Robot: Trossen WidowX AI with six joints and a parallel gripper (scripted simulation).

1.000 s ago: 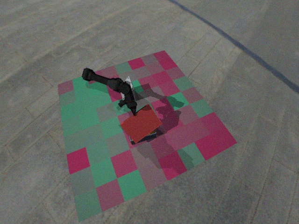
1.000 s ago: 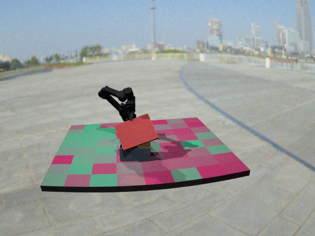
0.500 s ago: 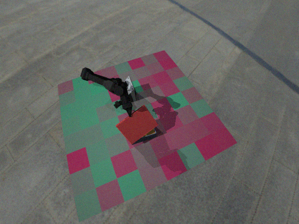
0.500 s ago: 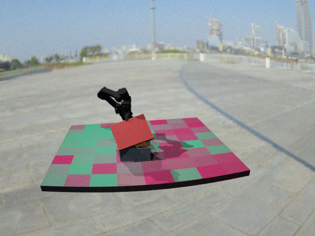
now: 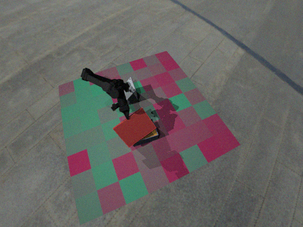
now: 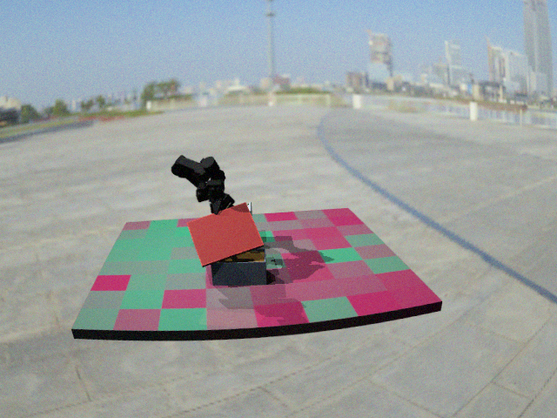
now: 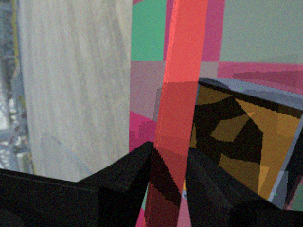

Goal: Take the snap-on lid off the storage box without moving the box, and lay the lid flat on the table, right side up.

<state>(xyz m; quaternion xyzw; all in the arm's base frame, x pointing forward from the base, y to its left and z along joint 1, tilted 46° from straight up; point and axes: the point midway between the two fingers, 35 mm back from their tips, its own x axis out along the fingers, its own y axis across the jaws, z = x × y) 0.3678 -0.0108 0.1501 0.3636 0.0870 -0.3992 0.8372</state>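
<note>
Right now my gripper tip is 60 mm short of the red lid, 60 mm above it and 20 mm to the right of it. Round my gripper tip: storage box (190 mm below, 70 mm to the left, 60 mm ahead).
</note>
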